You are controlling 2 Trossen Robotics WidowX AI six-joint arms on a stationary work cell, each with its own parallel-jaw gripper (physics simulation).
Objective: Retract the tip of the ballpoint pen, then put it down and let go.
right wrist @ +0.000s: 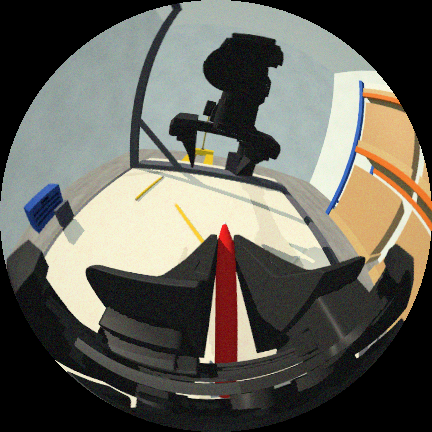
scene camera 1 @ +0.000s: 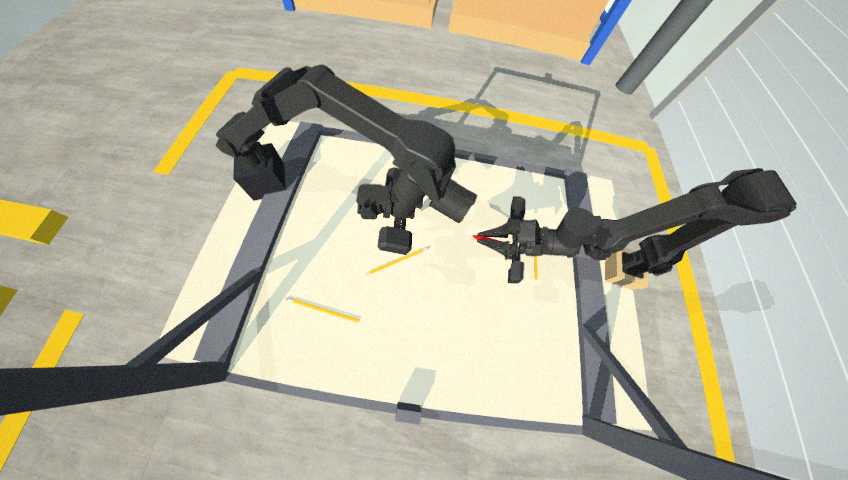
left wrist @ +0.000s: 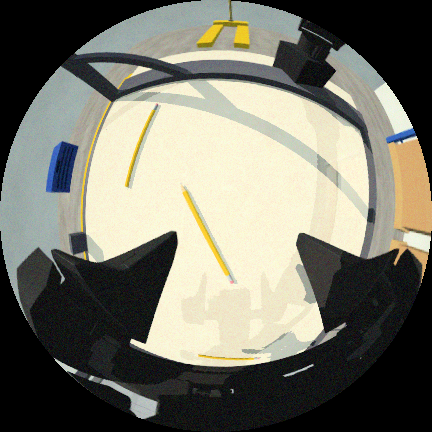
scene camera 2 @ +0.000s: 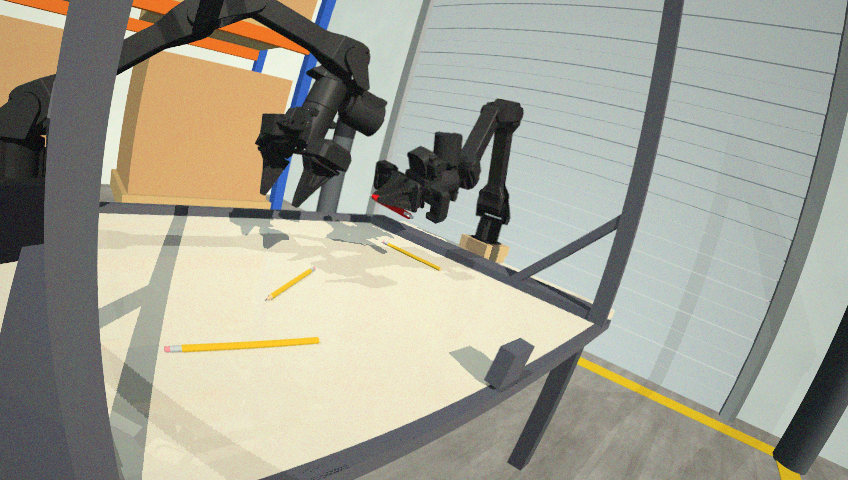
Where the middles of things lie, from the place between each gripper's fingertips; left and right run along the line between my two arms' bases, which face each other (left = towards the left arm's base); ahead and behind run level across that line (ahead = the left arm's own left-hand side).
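Labels:
Tan wooden block (scene camera 1: 613, 265), from my left hand: 100 mm ahead, 680 mm to the right, 100 mm below. Grey block (scene camera 2: 511, 358), from my left hand: 90 mm below, 140 mm to the right, 370 mm behind. As for the red ballpoint pen (right wrist: 225, 274), my left hand is 30 mm short of it and 260 mm to the left of it.
The tan wooden block is 8 cm ahead of my right hand, 48 cm to the right of it and 12 cm below it. The grey block is 6 cm to the left of my right hand, 39 cm behind it and 11 cm below it. The red ballpoint pen, seen as well, is 1 cm ahead of my right hand, 5 cm to the right of it and 1 cm below it.

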